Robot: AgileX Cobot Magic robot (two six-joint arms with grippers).
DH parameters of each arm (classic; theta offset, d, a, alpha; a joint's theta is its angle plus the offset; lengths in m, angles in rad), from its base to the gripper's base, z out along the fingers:
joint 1: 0 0.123 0 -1.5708
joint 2: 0.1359 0 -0.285 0
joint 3: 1.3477 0 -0.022 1.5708
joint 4: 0 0.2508 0 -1.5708
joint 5: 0 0 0.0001 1.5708
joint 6: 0 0.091 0 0
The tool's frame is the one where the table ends.
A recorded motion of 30 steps. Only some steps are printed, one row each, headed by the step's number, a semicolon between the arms.
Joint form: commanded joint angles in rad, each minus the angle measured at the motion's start. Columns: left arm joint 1, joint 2, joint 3, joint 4, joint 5, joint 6; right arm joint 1, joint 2, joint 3, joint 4, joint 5, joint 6.
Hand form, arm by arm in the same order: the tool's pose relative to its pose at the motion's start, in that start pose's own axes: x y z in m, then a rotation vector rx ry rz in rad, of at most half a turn. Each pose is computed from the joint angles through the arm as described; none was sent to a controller.
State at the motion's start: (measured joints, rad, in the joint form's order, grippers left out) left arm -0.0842 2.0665 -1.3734 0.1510 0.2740 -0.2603; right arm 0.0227 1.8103 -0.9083 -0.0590 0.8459 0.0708
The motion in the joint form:
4: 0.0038 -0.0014 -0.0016 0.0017 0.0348 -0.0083; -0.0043 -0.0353 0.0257 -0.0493 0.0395 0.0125
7: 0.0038 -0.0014 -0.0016 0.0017 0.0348 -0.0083; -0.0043 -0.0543 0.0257 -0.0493 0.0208 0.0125
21: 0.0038 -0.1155 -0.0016 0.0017 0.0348 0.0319; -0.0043 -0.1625 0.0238 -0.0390 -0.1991 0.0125
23: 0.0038 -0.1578 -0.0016 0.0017 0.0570 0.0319; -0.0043 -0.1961 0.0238 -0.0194 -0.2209 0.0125
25: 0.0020 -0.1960 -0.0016 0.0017 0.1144 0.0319; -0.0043 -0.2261 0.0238 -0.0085 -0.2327 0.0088
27: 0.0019 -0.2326 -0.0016 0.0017 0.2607 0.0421; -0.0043 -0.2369 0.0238 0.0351 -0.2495 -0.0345
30: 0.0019 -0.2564 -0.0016 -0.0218 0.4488 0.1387; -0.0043 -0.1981 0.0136 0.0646 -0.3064 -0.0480
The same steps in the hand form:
4: 0.0020 0.0025 -0.0006 -0.0116 0.0303 -0.0098; 0.0107 -0.0053 -0.0047 0.0398 0.0272 -0.0146
7: 0.0020 0.0025 -0.0006 -0.0116 0.0303 -0.0098; 0.0097 -0.0054 -0.0098 0.0377 -0.0104 -0.0137
21: -0.0249 0.0011 -0.0435 0.0001 -0.0829 0.0256; -0.0039 -0.0044 -0.0439 0.0088 -0.3388 -0.0046
23: -0.0317 0.0013 -0.0600 -0.0011 -0.1034 0.0235; -0.0029 -0.0037 -0.0541 -0.0080 -0.3931 0.0102
25: -0.0338 0.0016 -0.0747 -0.0097 -0.0856 0.0223; -0.0011 -0.0035 -0.0631 -0.0169 -0.4343 0.0152
27: -0.0274 0.0046 -0.0888 -0.0403 0.0204 0.0283; -0.0013 -0.0014 -0.0668 -0.0407 -0.4607 0.0027
30: -0.0145 0.0073 -0.0998 -0.0586 0.1858 0.1005; -0.0115 0.0007 -0.0608 -0.0599 -0.4883 0.0104

